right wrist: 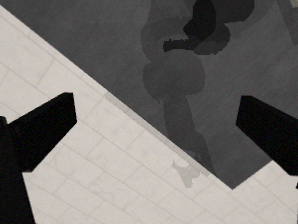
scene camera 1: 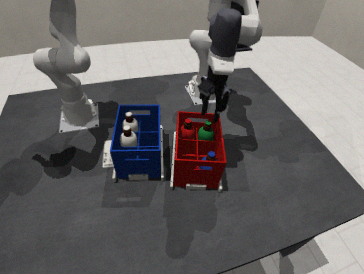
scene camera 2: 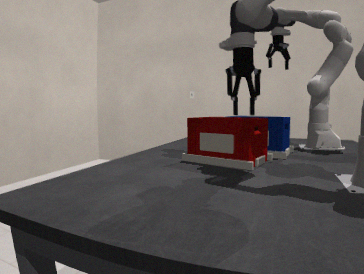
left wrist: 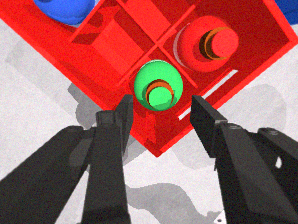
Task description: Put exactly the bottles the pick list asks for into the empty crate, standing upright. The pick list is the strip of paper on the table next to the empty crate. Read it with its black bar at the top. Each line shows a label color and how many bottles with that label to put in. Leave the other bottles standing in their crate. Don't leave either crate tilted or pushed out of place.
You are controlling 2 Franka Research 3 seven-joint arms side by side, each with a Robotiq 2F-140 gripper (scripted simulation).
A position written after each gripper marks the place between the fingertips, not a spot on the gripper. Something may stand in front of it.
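The left gripper (scene camera 2: 244,115), (scene camera 1: 209,117), (left wrist: 161,108); the right gripper (right wrist: 157,109). A red crate (scene camera 2: 234,138), (scene camera 1: 187,152), (left wrist: 102,57); in the right wrist view the red crate is out of frame. A blue crate (scene camera 1: 147,159), (scene camera 2: 278,138); the blue crate is out of frame in the right wrist view. A green bottle (left wrist: 158,86) and a red bottle (left wrist: 204,45) are visible.
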